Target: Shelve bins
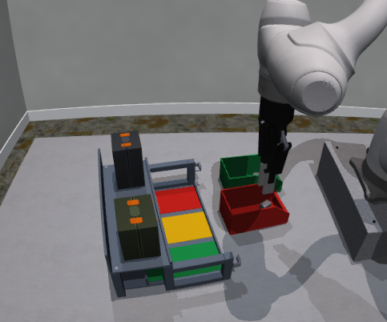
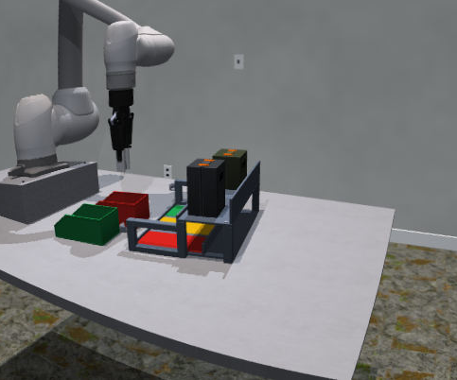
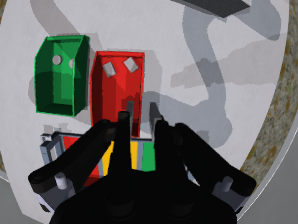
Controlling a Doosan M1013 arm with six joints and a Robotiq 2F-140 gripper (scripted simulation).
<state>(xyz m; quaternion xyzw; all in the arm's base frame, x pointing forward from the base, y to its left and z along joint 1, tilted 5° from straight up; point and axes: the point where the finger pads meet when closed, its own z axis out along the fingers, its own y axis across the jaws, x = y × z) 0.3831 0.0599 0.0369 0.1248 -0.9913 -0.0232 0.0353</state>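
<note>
The green bin is 190 mm to the right of my hand and 140 mm below it. From my hand the other things lie so: red bin 140 mm below, 50 mm to the right, 10 mm ahead.
</note>
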